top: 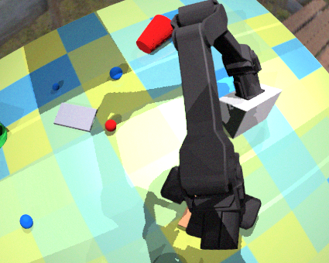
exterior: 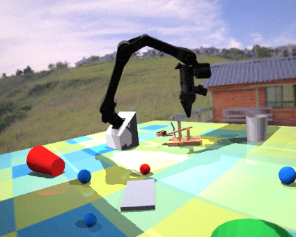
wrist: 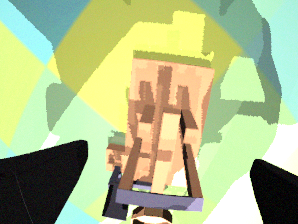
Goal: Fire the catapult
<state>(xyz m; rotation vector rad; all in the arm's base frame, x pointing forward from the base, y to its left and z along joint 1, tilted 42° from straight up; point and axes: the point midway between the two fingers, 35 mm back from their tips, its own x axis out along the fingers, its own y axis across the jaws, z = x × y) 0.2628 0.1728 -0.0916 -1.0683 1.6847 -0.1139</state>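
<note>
The catapult frame is 4 cm behind my gripper tip, 2 cm to the right of it and 4 cm below it. From my gripper tip the other things lie so: wooden catapult 6 cm behind, 3 cm to the right, 7 cm below; then red ball 8 cm ahead, 32 cm to the right, 10 cm below; then mug 24 cm ahead, 16 cm to the left, 9 cm below.
</note>
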